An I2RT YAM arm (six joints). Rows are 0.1 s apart.
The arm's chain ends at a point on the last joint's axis. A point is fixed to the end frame.
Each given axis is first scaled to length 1.
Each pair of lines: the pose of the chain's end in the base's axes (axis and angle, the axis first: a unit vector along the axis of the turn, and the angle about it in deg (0 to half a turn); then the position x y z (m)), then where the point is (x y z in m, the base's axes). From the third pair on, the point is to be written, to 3 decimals.
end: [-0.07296 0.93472 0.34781 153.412 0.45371 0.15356 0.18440]
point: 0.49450 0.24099 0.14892
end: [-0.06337 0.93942 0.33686 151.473 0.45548 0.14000 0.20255]
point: 0.50011 0.22541 0.16677
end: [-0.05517 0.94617 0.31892 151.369 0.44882 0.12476 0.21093]
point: 0.495 0.208 0.172
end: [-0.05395 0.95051 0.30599 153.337 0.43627 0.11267 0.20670]
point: 0.481 0.195 0.164
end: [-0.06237 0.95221 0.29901 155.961 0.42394 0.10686 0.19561]
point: 0.465 0.189 0.150
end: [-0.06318 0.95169 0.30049 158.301 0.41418 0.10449 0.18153]
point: 0.452 0.187 0.134
